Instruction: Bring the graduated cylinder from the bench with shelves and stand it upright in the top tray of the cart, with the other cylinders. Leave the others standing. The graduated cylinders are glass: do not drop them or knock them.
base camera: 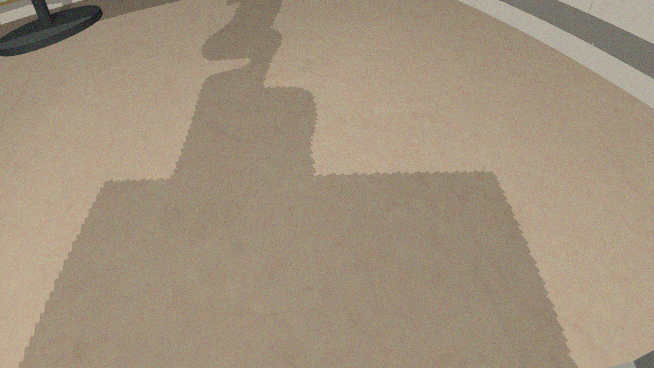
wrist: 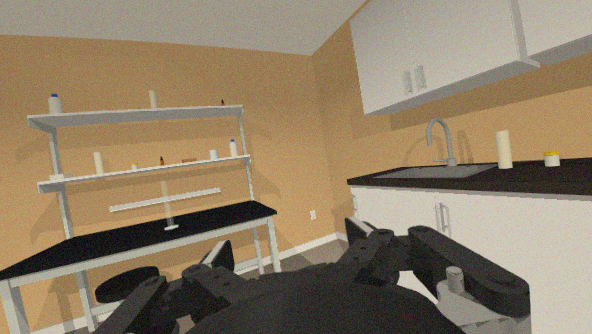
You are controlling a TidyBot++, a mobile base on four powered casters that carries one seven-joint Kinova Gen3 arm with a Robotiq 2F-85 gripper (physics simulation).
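Places are measured from the arm's base along level axes (x ahead, y left, z up), in millimetres.
Where they show: gripper, fingertip midpoint: [wrist: 290, 241].
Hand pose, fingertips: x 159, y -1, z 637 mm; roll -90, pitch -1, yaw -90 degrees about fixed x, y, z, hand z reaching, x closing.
Observation:
After its pixels a point has its place.
The graduated cylinder [wrist: 168, 210] @[y 811, x 1482, z 493 mm] stands upright on the black top of the bench with shelves [wrist: 115, 237], left of the middle in the wrist view. It is thin and see-through, with a pale foot. My gripper [wrist: 290, 241] @[y -1, x 159, z 637 mm] is open, with its fingers wide apart and empty. It is well short of the bench, with the cylinder ahead and to the left. The cart, its top tray and the other cylinders do not show in either view.
A stool's dark round seat [wrist: 127, 284] is in front of the bench; a dark stool base [base camera: 50, 30] shows at the far left. Bottles and jars stand on the shelves [wrist: 140, 117]. A sink counter [wrist: 540, 180] @[y -832, x 577, z 514 mm] is on the right, under wall cabinets [wrist: 460, 45] @[y -981, x 941, z 1146 mm].

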